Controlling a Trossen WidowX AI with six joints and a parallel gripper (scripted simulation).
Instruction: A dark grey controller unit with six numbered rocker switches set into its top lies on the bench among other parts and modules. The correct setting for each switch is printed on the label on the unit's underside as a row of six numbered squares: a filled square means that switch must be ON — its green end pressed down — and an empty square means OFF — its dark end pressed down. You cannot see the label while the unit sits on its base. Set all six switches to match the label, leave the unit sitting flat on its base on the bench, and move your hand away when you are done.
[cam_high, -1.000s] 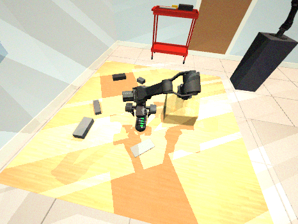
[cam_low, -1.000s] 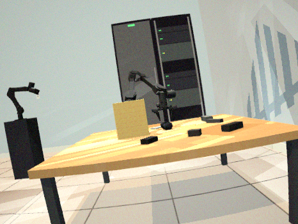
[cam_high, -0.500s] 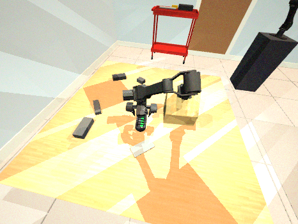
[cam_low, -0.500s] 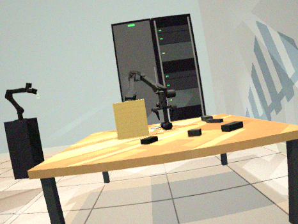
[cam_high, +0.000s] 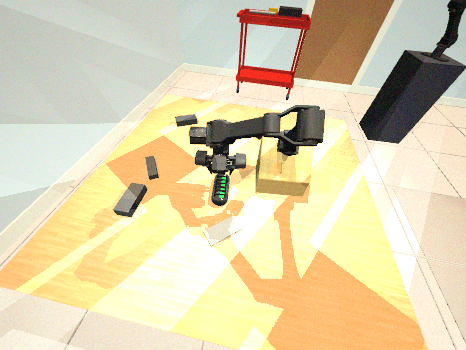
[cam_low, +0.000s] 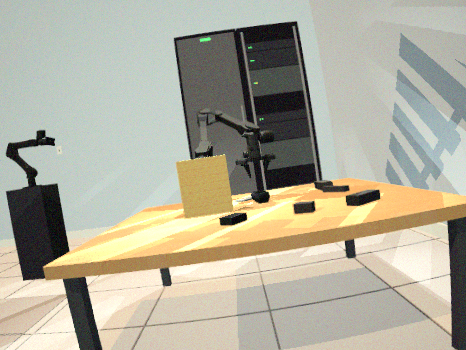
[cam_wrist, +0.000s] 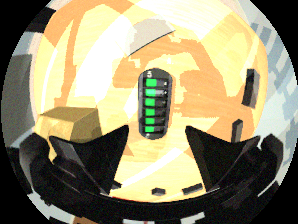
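The pale flat plate is 4 cm behind my gripper tip, 18 cm to the left of it and 12 cm below it. From my gripper tip the other things lie so: slim grey module: 35 cm ahead, 7 cm to the right, 11 cm below.
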